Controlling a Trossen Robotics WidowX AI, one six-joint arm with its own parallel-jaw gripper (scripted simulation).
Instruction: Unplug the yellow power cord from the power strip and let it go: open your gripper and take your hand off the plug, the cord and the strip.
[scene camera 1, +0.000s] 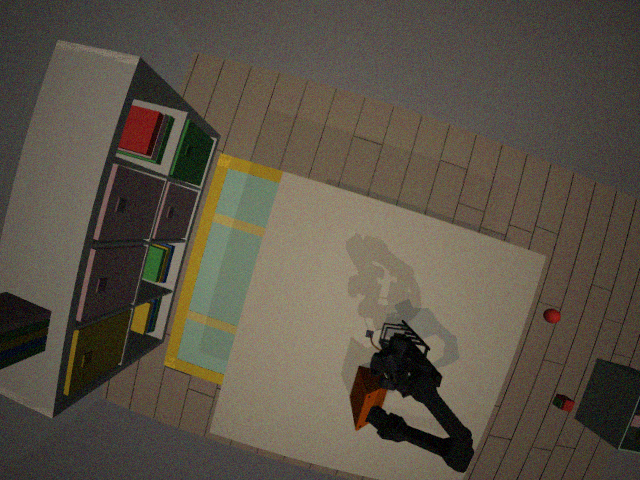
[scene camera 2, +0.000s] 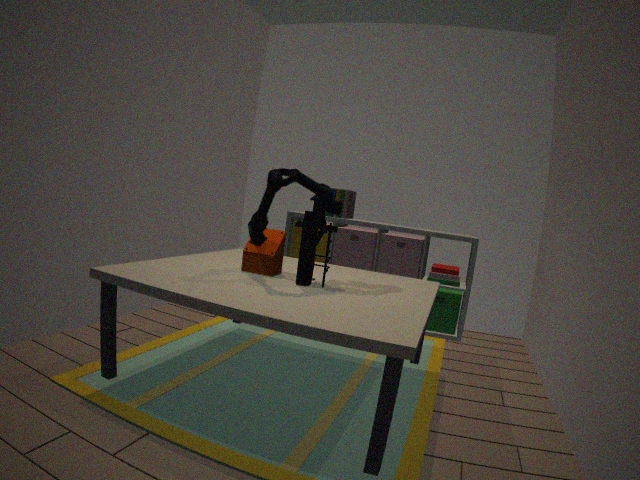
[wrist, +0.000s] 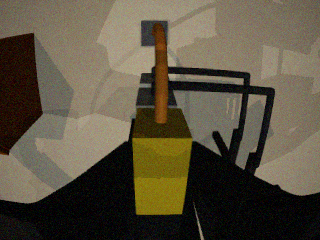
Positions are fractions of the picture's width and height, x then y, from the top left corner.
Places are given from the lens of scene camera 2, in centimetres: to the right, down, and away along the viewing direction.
tall black column (scene camera 2: 0.48, 0.45): -4, -10, 181
